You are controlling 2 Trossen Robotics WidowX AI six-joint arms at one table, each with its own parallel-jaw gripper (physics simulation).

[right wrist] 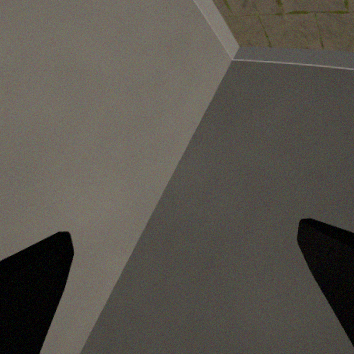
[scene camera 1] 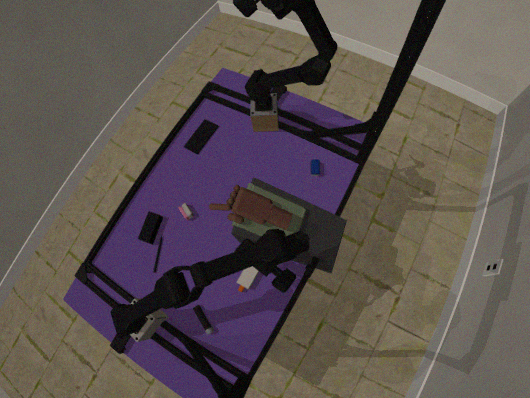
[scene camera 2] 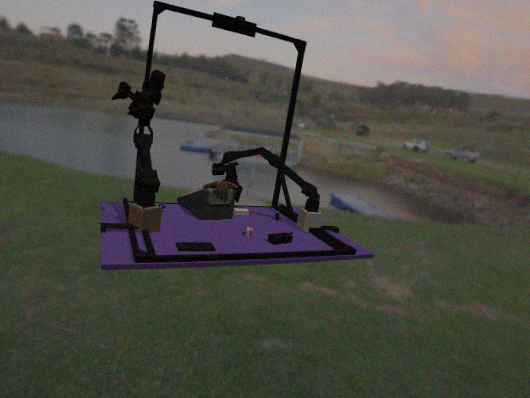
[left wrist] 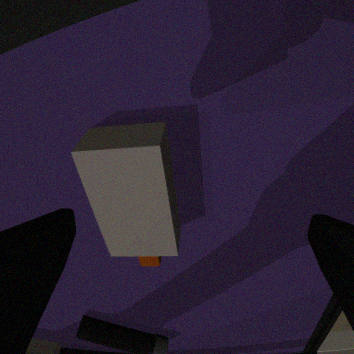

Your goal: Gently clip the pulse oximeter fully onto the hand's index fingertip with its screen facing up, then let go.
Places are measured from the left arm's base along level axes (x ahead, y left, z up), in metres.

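Where they show: left gripper, between the fingertips: (scene camera 1: 261, 272) (scene camera 2: 235, 200) (left wrist: 194, 223); right gripper, between the fingertips: (right wrist: 186, 236) (scene camera 2: 119, 106); left arm's base, origin of its link: (scene camera 1: 135, 320) (scene camera 2: 311, 210); right arm's base, origin of its link: (scene camera 1: 263, 104) (scene camera 2: 145, 204).
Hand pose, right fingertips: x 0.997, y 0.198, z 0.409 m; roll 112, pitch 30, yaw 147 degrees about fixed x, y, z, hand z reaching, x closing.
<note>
Each offset is from my right fingertips to the top centre of the thing.
A brown hand (scene camera 1: 260, 207) (scene camera 2: 220, 185) lies on a green pad on a grey wedge (scene camera 1: 327, 235) (scene camera 2: 202, 206). Its index finger (scene camera 1: 218, 206) points left in scene camera 1, and the tip looks bare. A small pink-and-white object {dx -0.617, dy -0.059, dz -0.483 m} (scene camera 1: 186, 211) (scene camera 2: 249, 231), possibly the pulse oximeter, lies left of that fingertip. A small blue object {dx -0.206, dy -0.346, dz -0.482 m} (scene camera 1: 315, 167) lies above the wedge in scene camera 1; I cannot tell surely which is the oximeter. My left gripper (left wrist: 194, 223) is open and empty, low beside the wedge. My right gripper (right wrist: 186, 236) is open and empty, raised high off the table.
A white box {dx -0.668, dy -0.386, dz -0.487 m} (scene camera 1: 247, 277) (scene camera 2: 241, 212) (left wrist: 132, 200) with an orange nub lies near my left gripper. A dark cylinder {dx -0.870, dy -0.353, dz -0.487 m} (scene camera 1: 202, 319) (left wrist: 117, 332), a black box {dx -0.748, dy +0.013, dz -0.479 m} (scene camera 1: 150, 227) (scene camera 2: 280, 238), a thin black stick {dx -0.801, dy -0.071, dz -0.506 m} (scene camera 1: 158, 254) and a flat black slab {dx -0.340, dy +0.114, dz -0.507 m} (scene camera 1: 201, 136) (scene camera 2: 195, 246) lie on the purple table.
</note>
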